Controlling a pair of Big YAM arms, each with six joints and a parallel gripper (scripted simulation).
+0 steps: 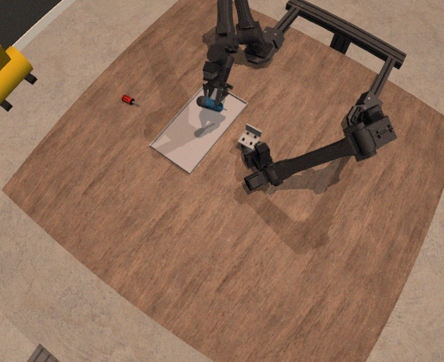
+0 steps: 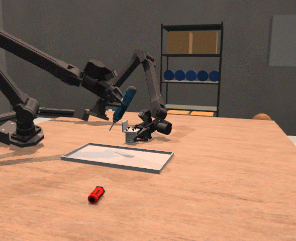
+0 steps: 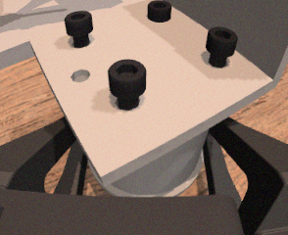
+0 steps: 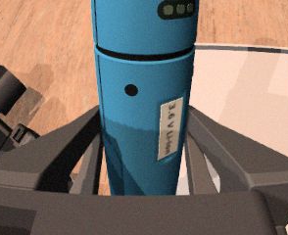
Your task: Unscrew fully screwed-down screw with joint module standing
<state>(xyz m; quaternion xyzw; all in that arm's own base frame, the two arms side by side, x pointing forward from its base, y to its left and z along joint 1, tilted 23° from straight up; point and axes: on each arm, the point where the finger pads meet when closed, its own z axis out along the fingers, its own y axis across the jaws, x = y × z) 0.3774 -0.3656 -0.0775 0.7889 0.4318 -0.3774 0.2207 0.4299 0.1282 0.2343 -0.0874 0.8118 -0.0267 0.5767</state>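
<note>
Right now the joint module is 1 cm above my left hand. Round my left hand: shallow grey tray: 6 cm ahead, 22 cm to the right, 2 cm below; pale l-shaped bracket: 5 cm above; red manual screwdriver: 18 cm ahead, 55 cm to the right, 1 cm below.
</note>
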